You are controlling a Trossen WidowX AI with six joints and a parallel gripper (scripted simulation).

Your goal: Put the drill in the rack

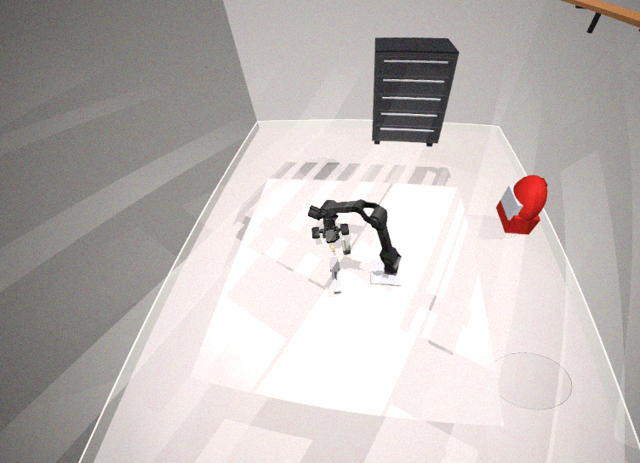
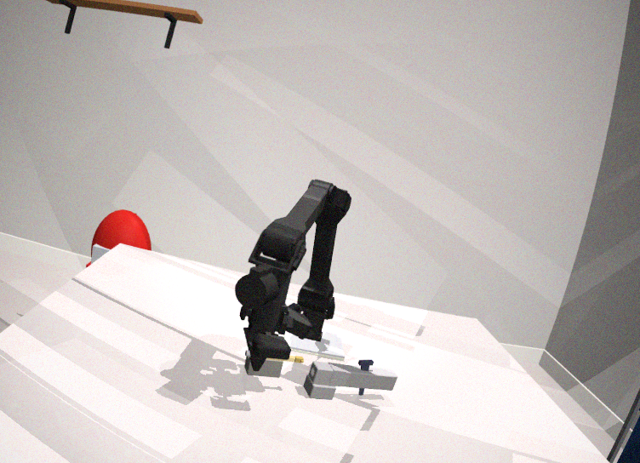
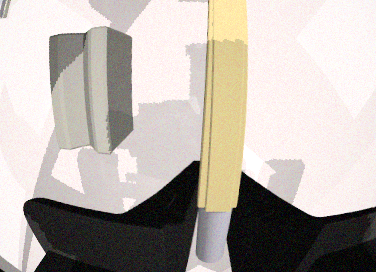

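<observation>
The grey rack is 8 cm behind my gripper tip and 3 cm below it. The rest, counted from my gripper tip: grey housing block (8 cm behind, 19 cm to the left, 1 cm below); then drill (2 cm behind, 4 cm to the left, 3 cm above); then blue key (9 cm behind, 21 cm to the left, 1 cm above).
</observation>
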